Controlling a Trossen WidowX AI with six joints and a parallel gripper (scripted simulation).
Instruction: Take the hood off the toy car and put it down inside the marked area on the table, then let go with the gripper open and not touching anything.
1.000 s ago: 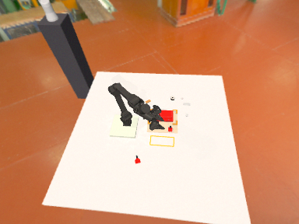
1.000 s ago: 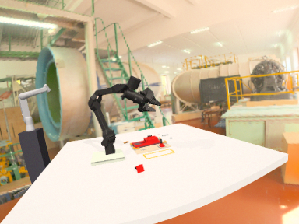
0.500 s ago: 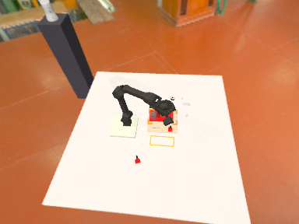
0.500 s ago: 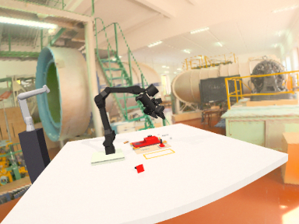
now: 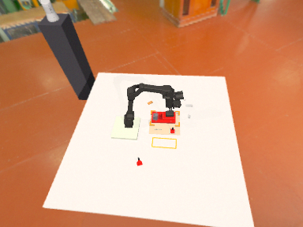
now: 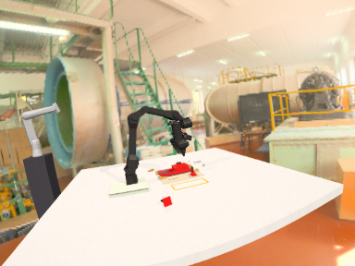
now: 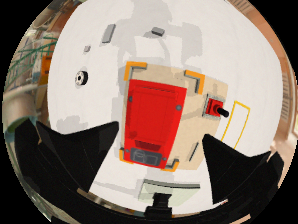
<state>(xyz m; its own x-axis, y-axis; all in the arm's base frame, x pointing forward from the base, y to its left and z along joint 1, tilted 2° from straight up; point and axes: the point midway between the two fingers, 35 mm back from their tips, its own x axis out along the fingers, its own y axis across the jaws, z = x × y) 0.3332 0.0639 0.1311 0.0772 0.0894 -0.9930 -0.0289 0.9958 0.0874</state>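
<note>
Right now my gripper tip is 10 mm past the red hood, 20 mm to the right of it and 80 mm above it.
</note>
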